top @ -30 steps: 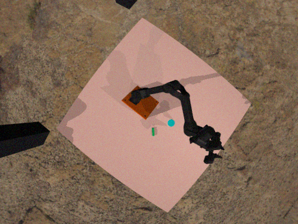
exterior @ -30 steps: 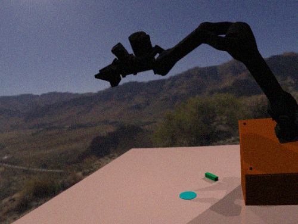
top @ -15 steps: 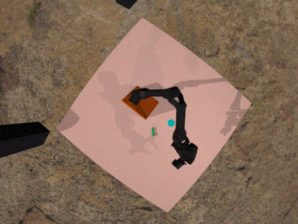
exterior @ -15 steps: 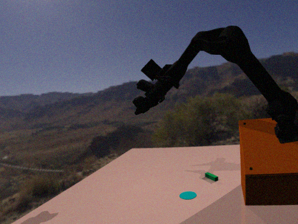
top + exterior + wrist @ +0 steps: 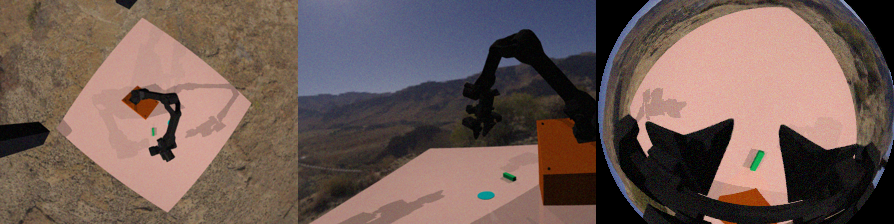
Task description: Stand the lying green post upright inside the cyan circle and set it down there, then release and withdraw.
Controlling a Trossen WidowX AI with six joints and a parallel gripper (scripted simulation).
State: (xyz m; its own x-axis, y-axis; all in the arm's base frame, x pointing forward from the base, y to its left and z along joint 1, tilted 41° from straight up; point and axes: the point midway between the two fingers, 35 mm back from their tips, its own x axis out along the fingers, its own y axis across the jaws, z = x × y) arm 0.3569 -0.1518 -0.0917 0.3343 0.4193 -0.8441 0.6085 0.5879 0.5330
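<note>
Now: gripper tip 16 cm above the green post, 12 cm past it and 5 cm to the right of it. Also, from my gripper tip: cyan circle 20 cm to the left, 17 cm below, 3 cm behind.
</note>
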